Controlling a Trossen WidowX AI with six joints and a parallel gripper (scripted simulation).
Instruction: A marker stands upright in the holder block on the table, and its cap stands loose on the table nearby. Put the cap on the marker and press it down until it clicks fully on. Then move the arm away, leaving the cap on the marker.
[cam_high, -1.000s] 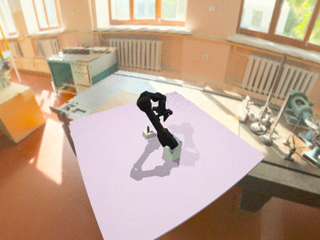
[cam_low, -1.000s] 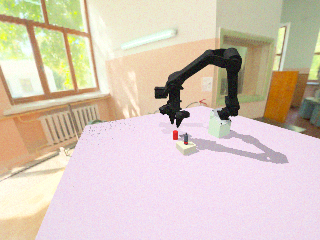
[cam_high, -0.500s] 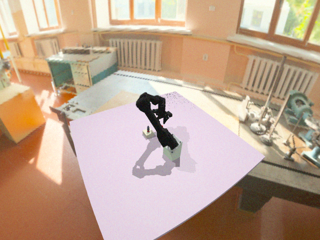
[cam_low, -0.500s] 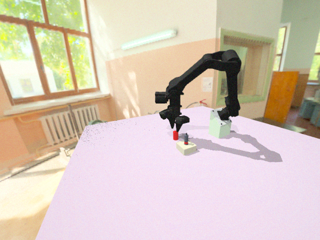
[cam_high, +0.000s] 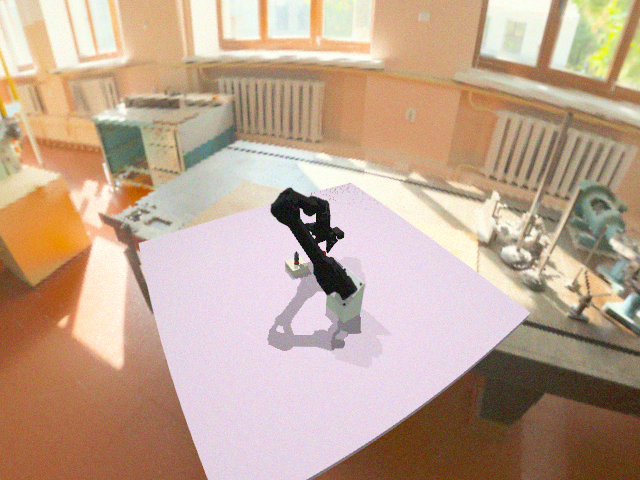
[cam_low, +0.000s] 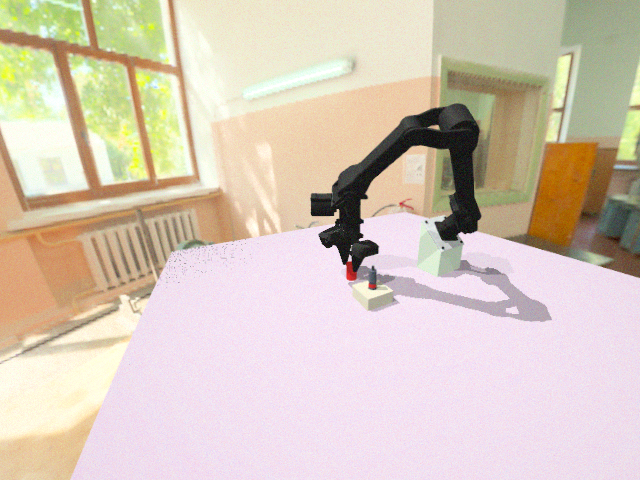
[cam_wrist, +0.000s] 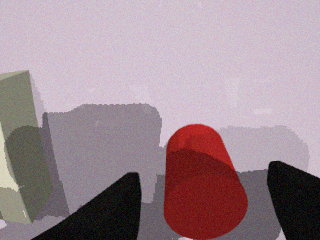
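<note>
My gripper tip is now 10 mm above the marker cap.
</note>
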